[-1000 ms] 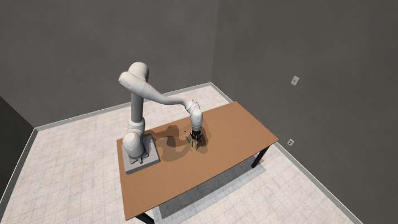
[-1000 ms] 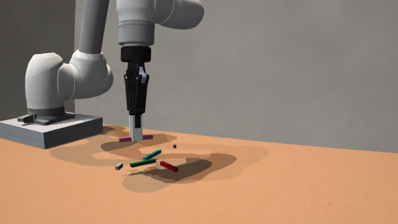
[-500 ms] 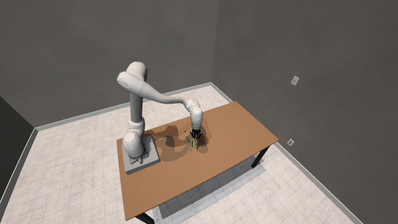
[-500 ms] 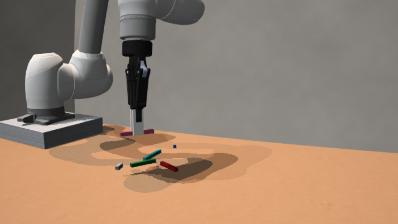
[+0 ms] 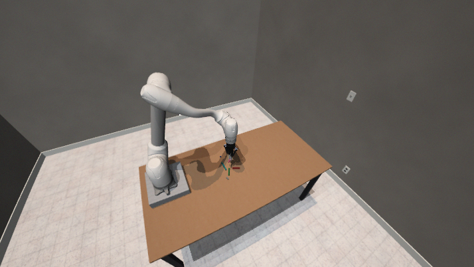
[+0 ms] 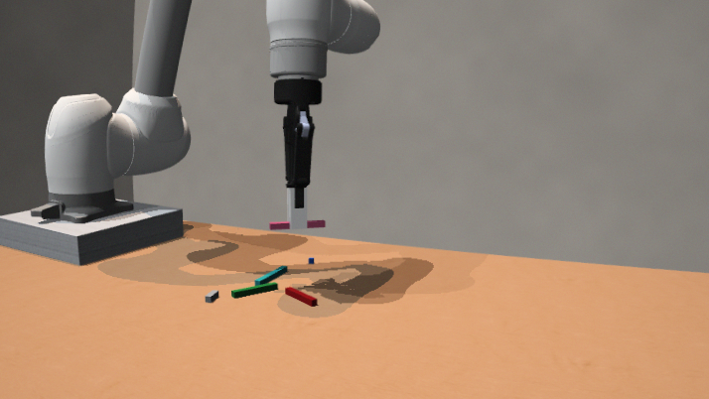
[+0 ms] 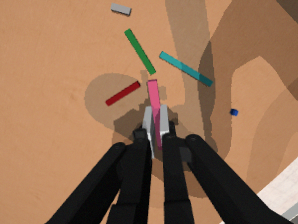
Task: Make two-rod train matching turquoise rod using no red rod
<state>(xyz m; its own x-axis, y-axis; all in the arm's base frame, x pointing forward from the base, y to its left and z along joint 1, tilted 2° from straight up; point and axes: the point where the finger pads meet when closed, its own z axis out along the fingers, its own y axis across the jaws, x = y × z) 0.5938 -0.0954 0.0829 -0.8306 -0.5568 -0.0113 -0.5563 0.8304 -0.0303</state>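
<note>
My gripper is now 140 mm to the right of the blue rod, 130 mm above it and 30 mm past it. The rest, counted from my hand: red rod 130 mm below, 60 mm to the right, 30 mm ahead; then turquoise rod 130 mm below, 60 mm behind, 30 mm to the left; then pink rod 30 mm below.
</note>
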